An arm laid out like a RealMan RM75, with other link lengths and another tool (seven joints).
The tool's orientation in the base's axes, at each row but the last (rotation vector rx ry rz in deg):
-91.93 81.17 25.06
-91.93 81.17 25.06
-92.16 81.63 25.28
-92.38 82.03 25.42
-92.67 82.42 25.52
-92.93 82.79 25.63
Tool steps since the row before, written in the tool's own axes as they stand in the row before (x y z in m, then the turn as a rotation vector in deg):
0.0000 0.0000 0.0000 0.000 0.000 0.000
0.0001 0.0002 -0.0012 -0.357 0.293 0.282
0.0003 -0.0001 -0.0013 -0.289 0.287 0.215
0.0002 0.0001 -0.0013 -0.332 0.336 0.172
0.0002 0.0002 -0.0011 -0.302 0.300 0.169
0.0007 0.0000 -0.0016 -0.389 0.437 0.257
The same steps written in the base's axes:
0.0000 0.0000 0.0000 0.000 0.000 0.000
-0.0005 -0.0010 0.0005 -0.282 0.462 0.011
-0.0002 -0.0012 0.0005 -0.278 0.368 -0.003
-0.0004 -0.0012 0.0005 -0.346 0.363 0.033
-0.0004 -0.0010 0.0004 -0.306 0.340 0.026
-0.0003 -0.0017 0.0003 -0.430 0.472 -0.007

